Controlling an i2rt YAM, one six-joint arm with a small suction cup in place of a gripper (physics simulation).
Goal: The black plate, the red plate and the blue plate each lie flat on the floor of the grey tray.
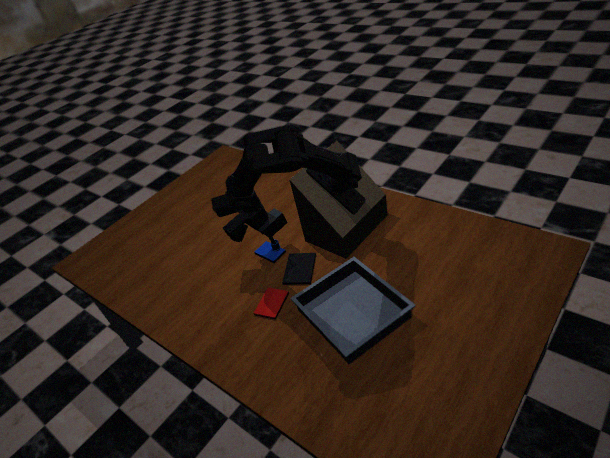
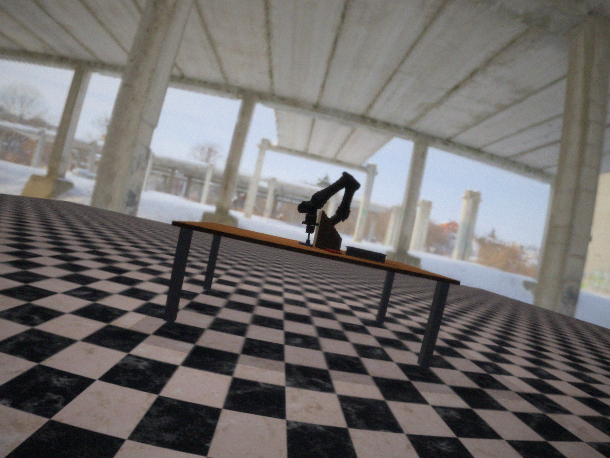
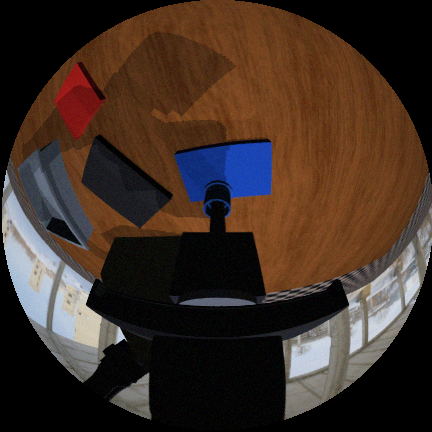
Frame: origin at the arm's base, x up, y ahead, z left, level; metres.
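Seen in the pictures: end effector, tool point: (image 1: pixel 277 249) (image 2: pixel 307 244) (image 3: pixel 217 190); arm's base, origin of the base link: (image 1: pixel 335 186) (image 2: pixel 329 223).
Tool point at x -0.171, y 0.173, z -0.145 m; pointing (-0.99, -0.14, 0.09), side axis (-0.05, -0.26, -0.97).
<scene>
Pixels of each thing's top centre, then the offset from my tool point to it. Level surfaces: height alone.
- blue plate, middle of its top: (image 3: pixel 225 173) (image 1: pixel 269 250) dx +0.006, dy +0.022, dz -0.015 m
- black plate, middle of its top: (image 3: pixel 116 188) (image 1: pixel 299 267) dx +0.006, dy +0.041, dz +0.119 m
- red plate, middle of its top: (image 3: pixel 71 99) (image 1: pixel 271 302) dx +0.006, dy +0.189, dz +0.124 m
- grey tray, middle of its top: (image 3: pixel 39 204) (image 1: pixel 350 301) (image 2: pixel 366 250) dx +0.047, dy +0.113, dz +0.350 m
- wooden table, its level: dx -0.003 m
The blue plate (image 1: pixel 268 253) (image 3: pixel 241 169) lies at table level left of the arm's base. My suction cup (image 1: pixel 274 243) (image 2: pixel 309 241) (image 3: pixel 217 201) sits on its near edge, with the arm bent down over it. The black plate (image 1: pixel 300 268) (image 3: pixel 120 181) lies flat on the table just beside the blue one. The red plate (image 1: pixel 271 302) (image 3: pixel 76 100) lies flat further on, close to the tray's left corner. The grey tray (image 1: pixel 324 277) (image 2: pixel 365 253) (image 3: pixel 48 181) has nothing in it. I cannot tell whether the blue plate is lifted off the wood.
The arm stands on a tan block (image 1: pixel 315 194) behind the plates and the tray. All rest on a wooden table (image 1: pixel 443 295) (image 2: pixel 236 233) with dark legs, on a checkered floor.
</scene>
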